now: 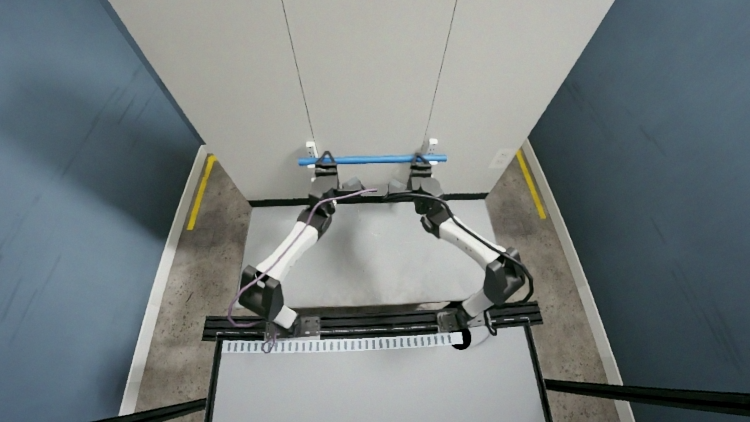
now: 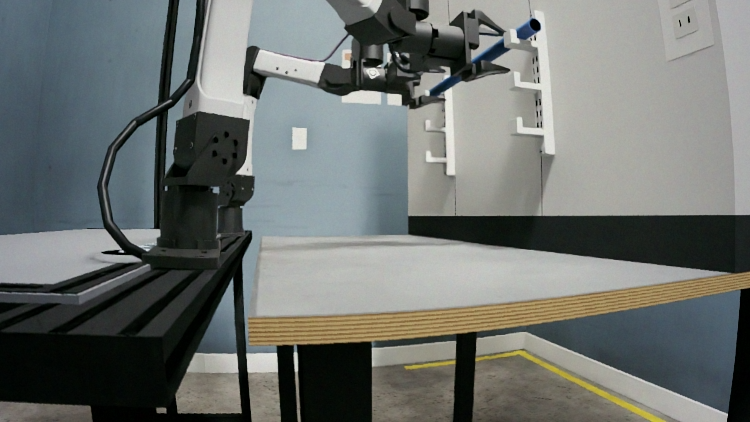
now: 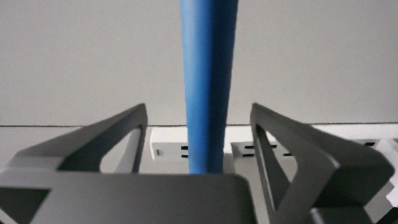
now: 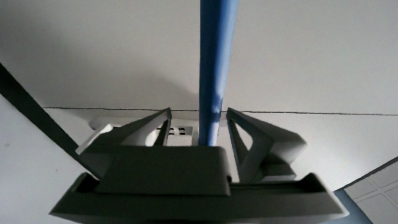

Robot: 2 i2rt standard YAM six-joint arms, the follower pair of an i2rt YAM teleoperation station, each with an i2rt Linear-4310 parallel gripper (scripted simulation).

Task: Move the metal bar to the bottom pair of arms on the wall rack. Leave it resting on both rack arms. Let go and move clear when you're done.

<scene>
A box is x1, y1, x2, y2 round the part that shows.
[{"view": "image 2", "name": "my right gripper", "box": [427, 9, 510, 81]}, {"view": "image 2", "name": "blue metal bar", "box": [429, 18, 541, 96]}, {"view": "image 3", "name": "my left gripper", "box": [0, 102, 397, 223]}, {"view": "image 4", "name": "my right gripper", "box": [48, 107, 349, 223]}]
</scene>
